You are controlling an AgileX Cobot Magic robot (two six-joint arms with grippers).
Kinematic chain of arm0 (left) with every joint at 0, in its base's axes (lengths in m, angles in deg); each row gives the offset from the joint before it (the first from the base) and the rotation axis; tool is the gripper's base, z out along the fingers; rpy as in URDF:
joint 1: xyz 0 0 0.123 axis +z
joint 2: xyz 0 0 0 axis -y
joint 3: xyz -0.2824 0 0.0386 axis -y
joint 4: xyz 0.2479 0 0.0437 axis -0.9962 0 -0.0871
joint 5: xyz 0 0 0 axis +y
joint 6: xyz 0.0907 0 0.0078 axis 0.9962 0 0.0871
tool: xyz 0 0 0 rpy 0 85 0
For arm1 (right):
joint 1: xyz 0 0 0.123 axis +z
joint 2: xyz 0 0 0 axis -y
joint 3: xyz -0.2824 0 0.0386 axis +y
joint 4: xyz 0.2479 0 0.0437 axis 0.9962 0 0.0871
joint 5: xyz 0 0 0 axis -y
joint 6: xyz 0.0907 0 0.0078 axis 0.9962 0 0.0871
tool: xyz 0 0 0 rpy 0 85 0
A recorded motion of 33 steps. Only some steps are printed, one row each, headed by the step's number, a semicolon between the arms.
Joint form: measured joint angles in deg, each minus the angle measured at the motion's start. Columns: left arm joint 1, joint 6, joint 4, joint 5, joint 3, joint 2; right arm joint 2, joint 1, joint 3, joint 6, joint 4, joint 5.
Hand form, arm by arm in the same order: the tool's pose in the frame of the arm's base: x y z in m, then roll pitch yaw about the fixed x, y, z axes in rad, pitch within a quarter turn. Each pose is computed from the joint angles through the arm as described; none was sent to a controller.
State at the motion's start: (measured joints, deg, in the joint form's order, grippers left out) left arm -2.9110 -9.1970 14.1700 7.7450 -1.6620 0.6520; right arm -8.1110 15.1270 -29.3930 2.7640 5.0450 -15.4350
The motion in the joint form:
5: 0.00 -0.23 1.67 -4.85 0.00 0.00; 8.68 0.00 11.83 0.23 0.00 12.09
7: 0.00 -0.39 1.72 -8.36 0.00 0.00; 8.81 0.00 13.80 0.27 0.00 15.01
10: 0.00 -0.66 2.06 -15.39 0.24 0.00; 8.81 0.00 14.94 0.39 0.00 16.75
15: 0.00 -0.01 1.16 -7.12 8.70 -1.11; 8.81 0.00 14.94 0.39 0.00 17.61
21: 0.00 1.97 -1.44 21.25 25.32 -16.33; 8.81 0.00 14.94 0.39 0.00 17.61
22: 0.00 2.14 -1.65 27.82 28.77 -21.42; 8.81 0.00 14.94 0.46 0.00 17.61
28: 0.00 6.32 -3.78 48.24 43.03 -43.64; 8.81 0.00 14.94 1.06 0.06 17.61
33: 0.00 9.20 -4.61 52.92 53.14 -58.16; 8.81 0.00 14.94 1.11 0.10 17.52
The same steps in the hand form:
5: 0.0567 -0.0042 0.1995 -1.5215 1.1300 -1.5908; 0.0239 0.0070 0.3082 0.3657 1.1996 0.6594
7: 0.0565 -0.0026 0.2048 -1.3867 1.1193 -1.4526; 0.0270 0.0074 0.3019 0.3526 1.1815 0.6433
10: 0.0549 0.0006 0.2169 -1.1393 1.0709 -1.1996; 0.0288 0.0076 0.2983 0.3497 1.1708 0.6389
15: 0.0485 -0.0028 0.2529 -1.1334 1.1046 -1.2288; 0.0283 0.0074 0.2996 0.3372 1.1566 0.6261
21: 0.0646 -0.0130 0.2900 -2.2441 1.1332 -2.3582; 0.0283 0.0074 0.2996 0.3372 1.1566 0.6261
22: 0.0732 -0.0152 0.2938 -2.4619 1.0355 -2.5759; 0.0283 0.0074 0.2996 0.3398 1.1562 0.6290
28: 0.1230 -0.0199 0.3093 -2.8791 0.6290 -3.0056; 0.0283 0.0074 0.2996 0.3643 1.1523 0.6557
33: 0.1741 -0.0221 0.3202 -2.9527 0.4863 -3.1003; 0.0284 0.0074 0.2994 0.3690 1.1532 0.6607

